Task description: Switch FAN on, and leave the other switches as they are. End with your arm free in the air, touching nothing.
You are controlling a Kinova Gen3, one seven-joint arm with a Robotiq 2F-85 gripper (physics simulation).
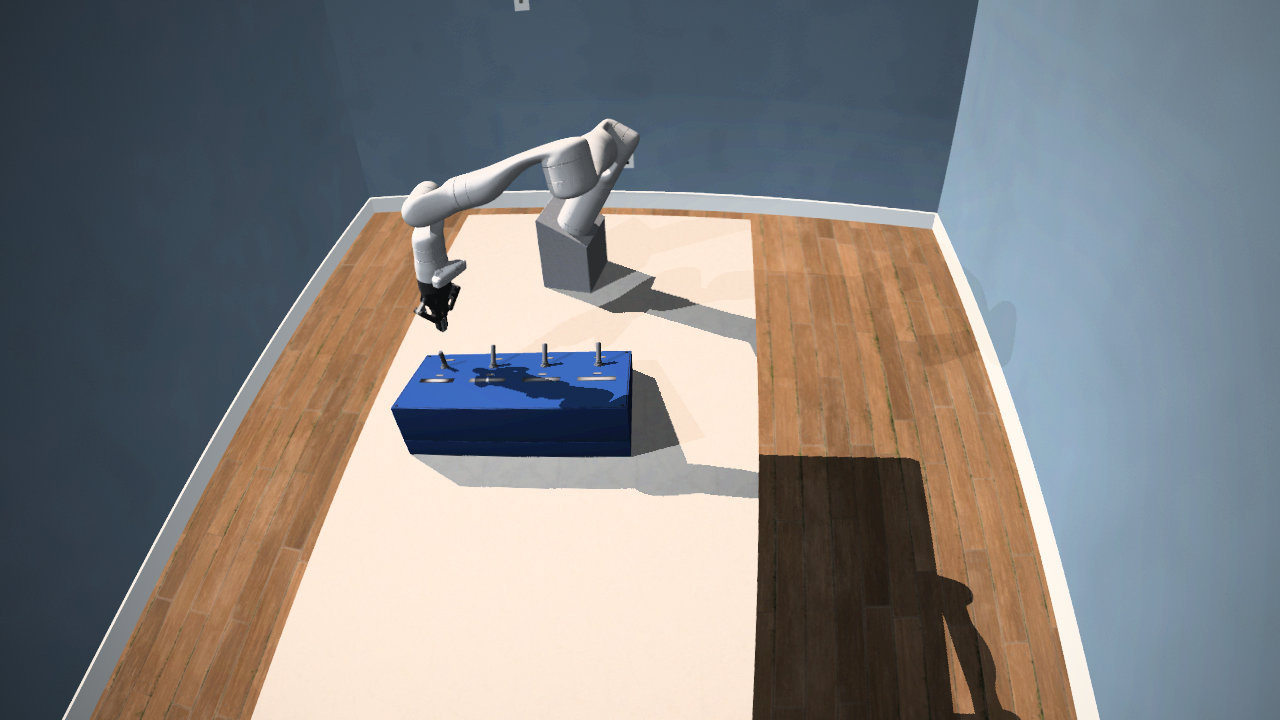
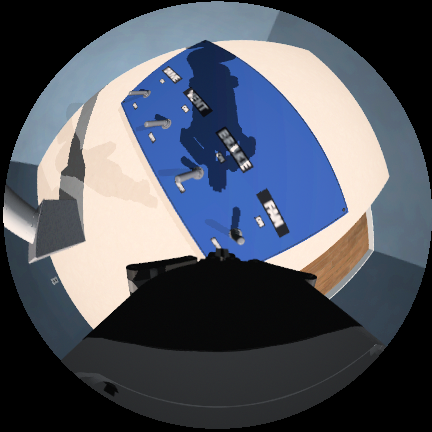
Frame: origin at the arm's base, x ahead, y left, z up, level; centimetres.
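Where they show: gripper, fingertip midpoint: [image 1: 442, 329] [image 2: 220, 256]; arm's base at its link origin: [image 1: 574, 223] [image 2: 33, 226].
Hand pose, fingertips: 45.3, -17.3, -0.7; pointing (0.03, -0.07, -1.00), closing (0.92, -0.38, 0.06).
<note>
Each offset is from my fingertips to the top centre of the thing, as dx, dy, dz. "spot": to the spot under its first point. Level surfaces: height alone.
The blue switch box [image 1: 510, 425] [image 2: 295, 160] carries levers in a row. The FAN lever {+2.9, -0.2, -3.8} [image 1: 443, 360] [image 2: 238, 236] leans away from its OFF mark, unlike the others, towards the side of the ON mark {spot: +7.3, +0.8, -7.1} [image 2: 259, 221] and the FAN label {+9.7, +1.4, -5.9} [image 2: 273, 213]. The BRAKE lever {-1.1, +11.2, -4.7} [image 1: 493, 356] [image 2: 189, 176], VENT lever {-3.8, +22.9, -4.7} [image 1: 544, 355] [image 2: 157, 124] and DRIVE lever {-6.5, +34.6, -4.7} [image 1: 598, 354] [image 2: 140, 93] lean to their OFF side. My gripper [image 1: 442, 327] [image 2: 220, 256] is shut and empty, in the air above and behind the FAN lever, apart from it.
The grey arm base [image 1: 565, 255] [image 2: 59, 227] stands on the pale mat {dz -17.3} [image 1: 537, 582] behind the box. My arm [image 1: 487, 183] reaches from it to above the box's back left end. Wooden floor [image 1: 850, 358] lies on both sides of the mat, with blue walls around.
</note>
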